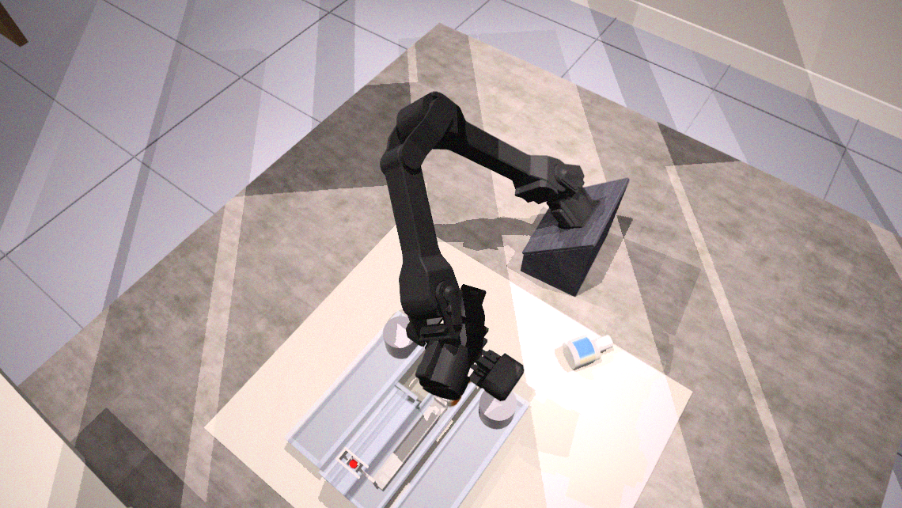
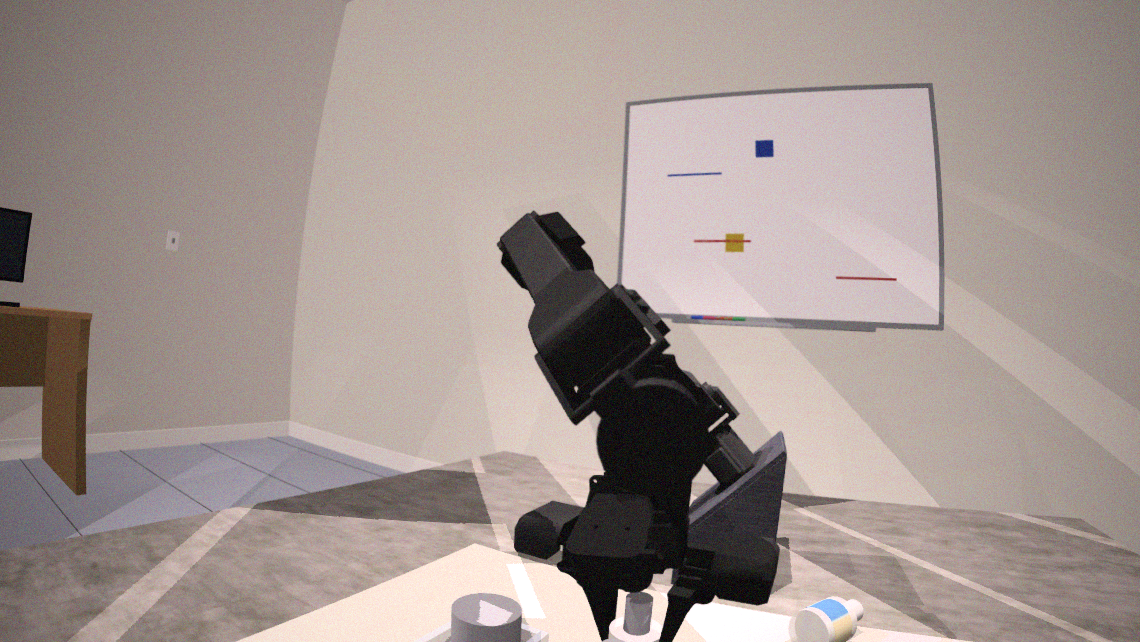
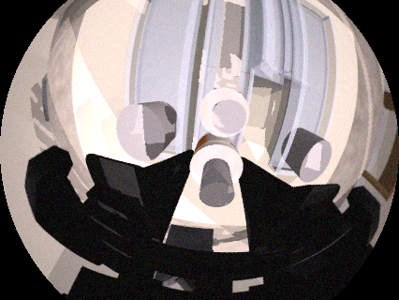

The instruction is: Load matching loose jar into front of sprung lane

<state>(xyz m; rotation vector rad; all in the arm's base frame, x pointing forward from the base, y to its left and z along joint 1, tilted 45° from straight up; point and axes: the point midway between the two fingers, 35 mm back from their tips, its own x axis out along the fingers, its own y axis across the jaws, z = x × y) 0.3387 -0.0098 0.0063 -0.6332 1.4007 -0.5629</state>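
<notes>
Now: gripper tip 150 mm short of the grey lane rack, 30 mm to the left of it and 30 mm above it. From my gripper tip the other things lie so: red mark (230 mm ahead, 40 mm to the right, 20 mm above).
</notes>
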